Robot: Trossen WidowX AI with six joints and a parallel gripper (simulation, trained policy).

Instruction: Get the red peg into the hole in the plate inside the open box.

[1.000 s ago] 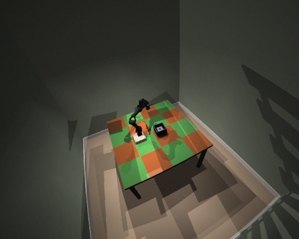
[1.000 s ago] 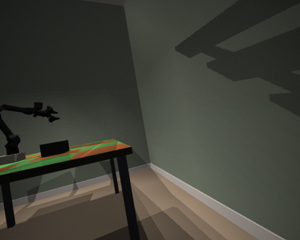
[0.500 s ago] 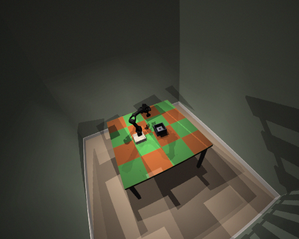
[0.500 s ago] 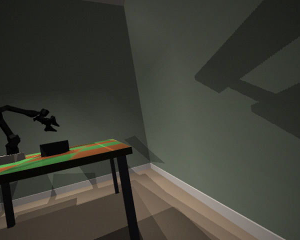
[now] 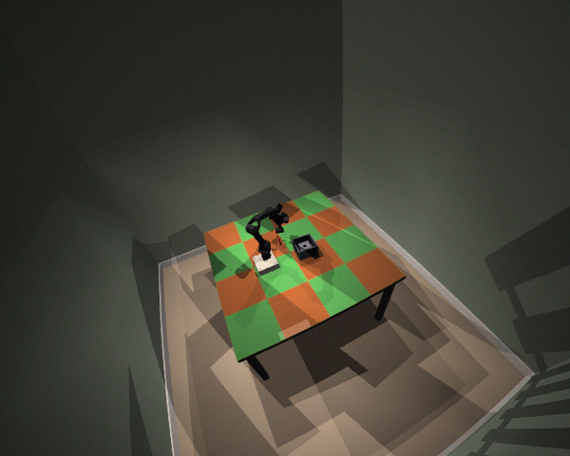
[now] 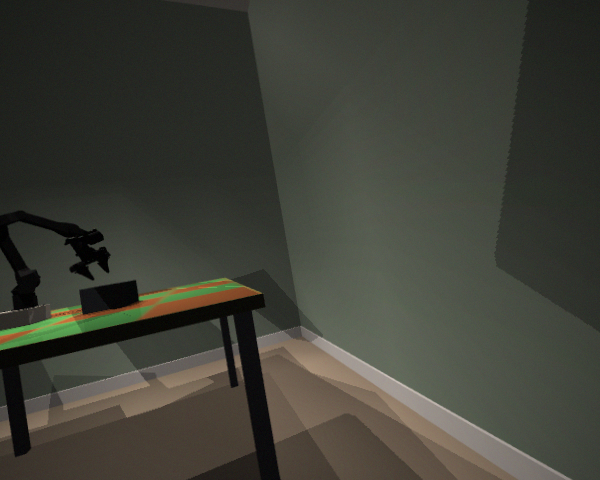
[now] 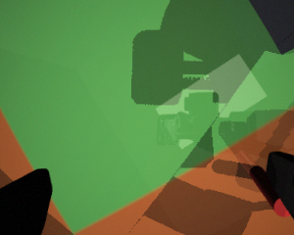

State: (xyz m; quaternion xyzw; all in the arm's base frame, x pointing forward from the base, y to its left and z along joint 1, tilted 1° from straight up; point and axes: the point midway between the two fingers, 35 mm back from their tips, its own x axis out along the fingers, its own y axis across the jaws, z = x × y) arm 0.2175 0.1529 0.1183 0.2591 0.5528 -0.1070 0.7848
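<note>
Right now the red peg is 70 mm behind my gripper tip, 40 mm to the right of it and 100 mm below it. Also, from my gripper tip: plate with hole (90 mm ahead, 200 mm to the right, 100 mm below); dark box (90 mm ahead, 200 mm to the right, 120 mm below).
</note>
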